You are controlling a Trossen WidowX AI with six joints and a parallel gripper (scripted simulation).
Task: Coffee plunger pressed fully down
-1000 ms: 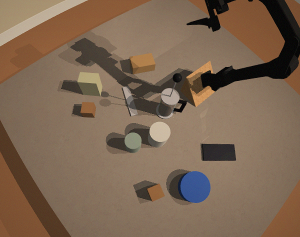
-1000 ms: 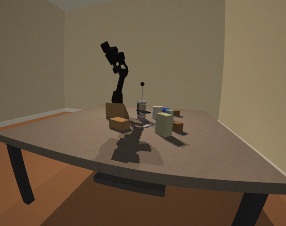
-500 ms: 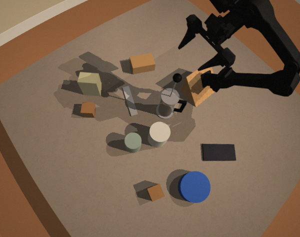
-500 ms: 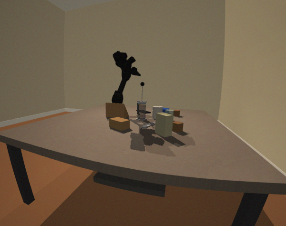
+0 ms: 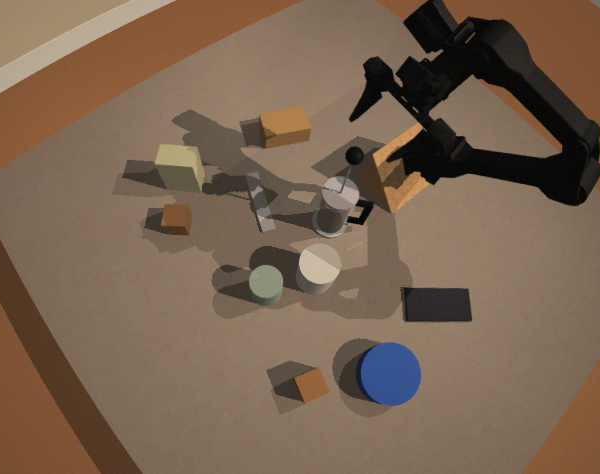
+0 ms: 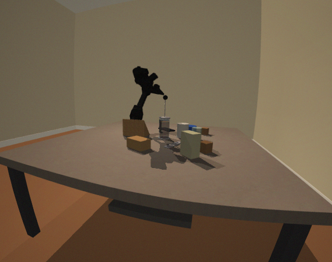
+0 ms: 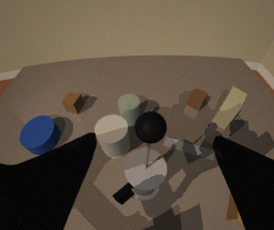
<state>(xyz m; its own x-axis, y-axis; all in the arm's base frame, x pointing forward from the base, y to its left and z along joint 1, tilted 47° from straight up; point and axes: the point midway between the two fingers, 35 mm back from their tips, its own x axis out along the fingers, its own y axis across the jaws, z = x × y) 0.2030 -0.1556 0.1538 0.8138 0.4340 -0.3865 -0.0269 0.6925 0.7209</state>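
The coffee press is 1 cm ahead of my gripper tip, 1 cm to the left of it and 15 cm below it. The rest, counted from my gripper tip: grey bar (13 cm ahead, 12 cm to the right, 28 cm below); then pale green cylinder (23 cm ahead, 6 cm to the left, 25 cm below); then white cylinder (13 cm ahead, 9 cm to the left, 24 cm below).
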